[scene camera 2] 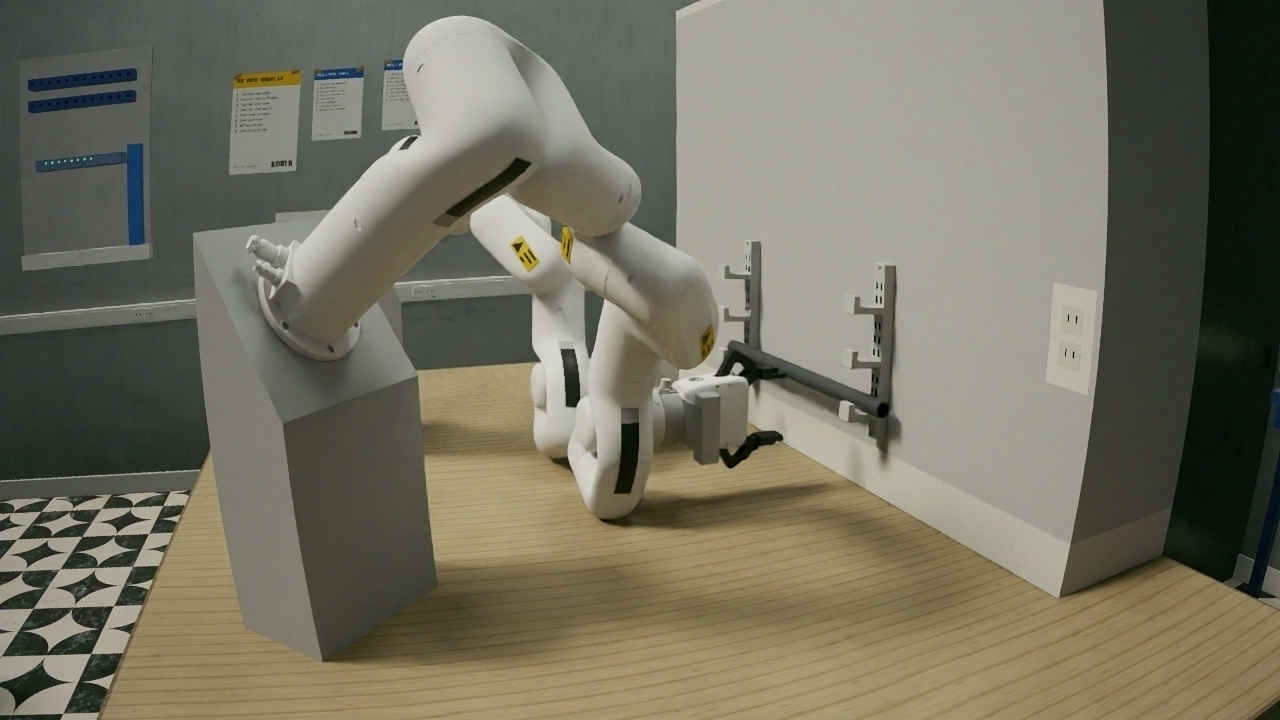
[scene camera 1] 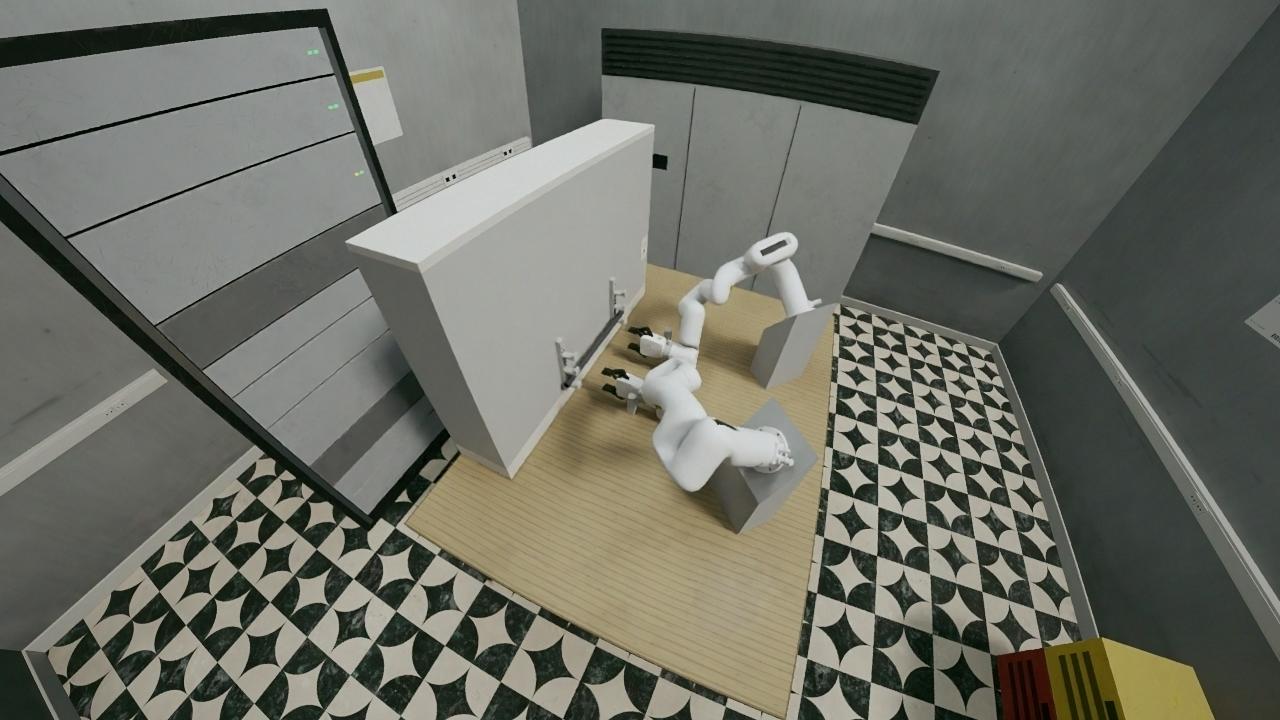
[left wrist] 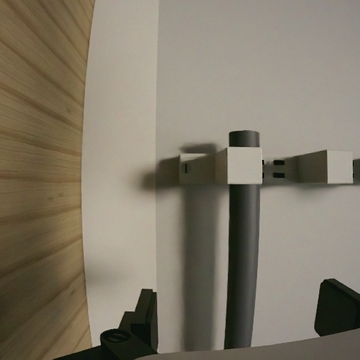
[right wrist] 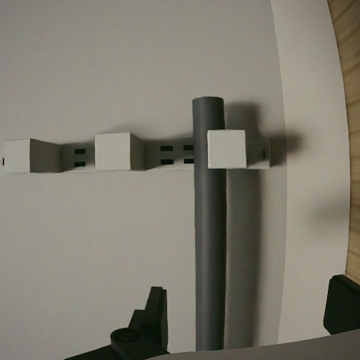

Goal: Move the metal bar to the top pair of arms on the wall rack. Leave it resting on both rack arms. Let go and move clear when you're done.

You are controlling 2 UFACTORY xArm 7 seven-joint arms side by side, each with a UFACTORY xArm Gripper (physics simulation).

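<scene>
The dark grey metal bar point(scene camera 1: 597, 344) point(scene camera 2: 823, 385) point(left wrist: 244, 225) point(right wrist: 210, 225) lies level on the lowest pair of arms of the wall rack point(scene camera 1: 560, 353) point(scene camera 2: 884, 331). The top rack arms point(scene camera 2: 863, 305) point(right wrist: 17, 156) hold nothing. My left gripper point(scene camera 1: 608, 380) point(left wrist: 241, 313) is open in front of the wall, near the bar's lower end in scene camera 1. My right gripper point(scene camera 1: 631, 339) point(scene camera 2: 776, 404) point(right wrist: 250, 309) is open near the other end. In each wrist view the bar runs between the spread fingers, with no grip on it. The left gripper is hidden in scene camera 2.
The white wall block point(scene camera 1: 528, 295) point(scene camera 2: 966, 223) carries the rack and stands on the wooden platform point(scene camera 1: 626, 573) point(scene camera 2: 805, 626). An outlet plate point(scene camera 2: 1070, 338) is on the wall. Both arms stand on grey pedestals, their forearms close together. A middle pair of rack arms point(scene camera 2: 861, 359) point(right wrist: 112, 151) lies above the bar.
</scene>
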